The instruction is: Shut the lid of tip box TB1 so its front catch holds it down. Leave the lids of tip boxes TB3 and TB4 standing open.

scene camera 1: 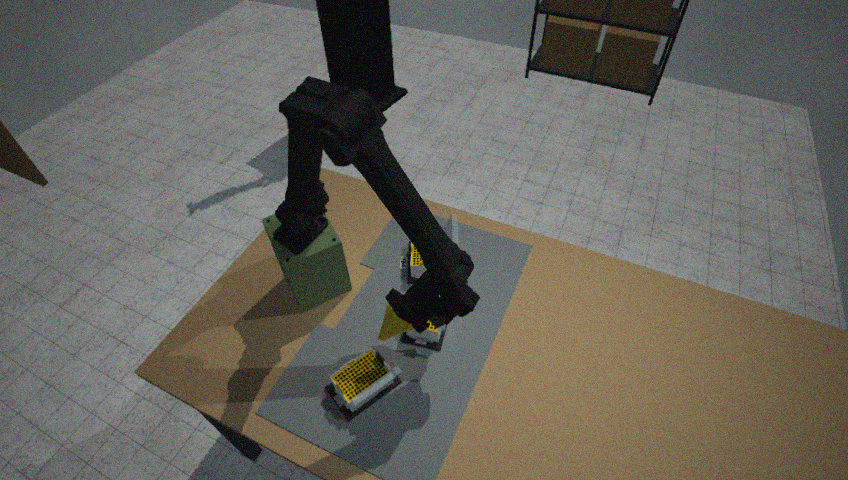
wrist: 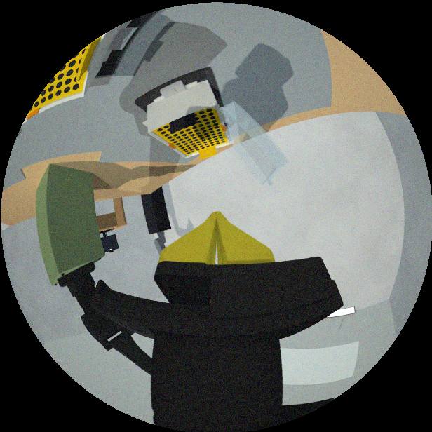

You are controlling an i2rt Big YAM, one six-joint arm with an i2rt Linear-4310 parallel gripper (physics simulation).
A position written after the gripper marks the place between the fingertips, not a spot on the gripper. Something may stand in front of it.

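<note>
A grey mat [scene camera 1: 415, 423] is part of the scene, visible in the wrist view [wrist: 271, 73] as well, along with a clear lid [wrist: 258, 150] and a tip box [scene camera 1: 353, 379]. The gripper [scene camera 1: 380, 339] is here too, and the wrist view [wrist: 216, 217] also shows it.
</note>
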